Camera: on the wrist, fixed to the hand. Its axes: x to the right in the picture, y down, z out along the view.
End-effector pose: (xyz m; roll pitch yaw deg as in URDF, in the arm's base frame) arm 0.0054 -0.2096 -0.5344 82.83 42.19 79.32
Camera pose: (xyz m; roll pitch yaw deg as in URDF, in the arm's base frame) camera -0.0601 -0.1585 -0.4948 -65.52 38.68 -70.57
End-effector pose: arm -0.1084 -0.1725 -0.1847 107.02 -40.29 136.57
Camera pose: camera -0.1024 -0.2399 -0.1224 93.97 54.32 138.38
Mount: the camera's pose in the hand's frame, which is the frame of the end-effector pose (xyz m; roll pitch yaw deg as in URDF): 0.0016 0.0637 -0.0664 3.91 -15.91 -94.81
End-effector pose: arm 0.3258 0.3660 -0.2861 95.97 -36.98 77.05
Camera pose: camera 0.2587 0.3394 -0.2290 78.09 56.37 58.85
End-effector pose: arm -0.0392 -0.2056 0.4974 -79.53 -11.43 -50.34
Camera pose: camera -0.0701 -0.2525 0.4245 111.35 -73.04 110.57
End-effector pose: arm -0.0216 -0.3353 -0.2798 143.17 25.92 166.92
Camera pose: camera -0.0594 -0.3150 -0.1984 -135.19 42.75 -68.24
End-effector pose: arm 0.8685 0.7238 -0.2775 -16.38 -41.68 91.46
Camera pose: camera 0.8247 0.7782 -0.3374 50.35 -20.16 -24.76
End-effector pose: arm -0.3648 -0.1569 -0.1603 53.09 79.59 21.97
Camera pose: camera -0.3886 -0.0680 -0.1599 -79.12 1.68 -105.37
